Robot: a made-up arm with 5 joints.
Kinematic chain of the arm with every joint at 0, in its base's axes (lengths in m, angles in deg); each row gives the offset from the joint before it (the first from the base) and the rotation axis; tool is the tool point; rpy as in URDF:
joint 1: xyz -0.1 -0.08 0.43 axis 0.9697 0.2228 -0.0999
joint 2: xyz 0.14 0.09 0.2 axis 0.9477 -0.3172 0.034
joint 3: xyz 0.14 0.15 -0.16 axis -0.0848 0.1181 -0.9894
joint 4: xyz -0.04 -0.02 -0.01 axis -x
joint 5: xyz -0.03 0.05 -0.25 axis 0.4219 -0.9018 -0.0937
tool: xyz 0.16 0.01 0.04 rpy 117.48 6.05 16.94
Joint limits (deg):
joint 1: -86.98..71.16
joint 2: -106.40..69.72
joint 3: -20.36..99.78
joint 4: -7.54..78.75
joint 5: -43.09..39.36
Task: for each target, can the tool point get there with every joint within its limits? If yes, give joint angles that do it. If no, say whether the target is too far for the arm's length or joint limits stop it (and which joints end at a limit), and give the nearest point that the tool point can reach.
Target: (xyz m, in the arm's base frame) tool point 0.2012 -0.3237 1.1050
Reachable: no: joint limits stop it (at a limit: joint 2, joint 3, joint 5) | nearest point 0.1383 -0.2481 0.9082 | short by 0.220 m
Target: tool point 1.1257 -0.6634 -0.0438
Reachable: no: too far | nearest point 0.3828 -0.1927 0.1727 | short by 0.906 m
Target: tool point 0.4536 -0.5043 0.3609
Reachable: no: joint limits stop it (at a limit: joint 2, joint 3, joint 4, joint 5) | nearest point 0.2596 -0.5137 0.3817 | short by 0.195 m
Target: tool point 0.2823 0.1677 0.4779
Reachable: yes | joints 42.63 15.75 7.15 25.51 20.75
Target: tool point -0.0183 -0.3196 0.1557
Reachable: yes | joints 50.48 -68.16 23.56 36.81 -35.64
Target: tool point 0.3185 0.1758 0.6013
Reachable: yes | joints 41.25 31.81 6.99 14.99 24.80
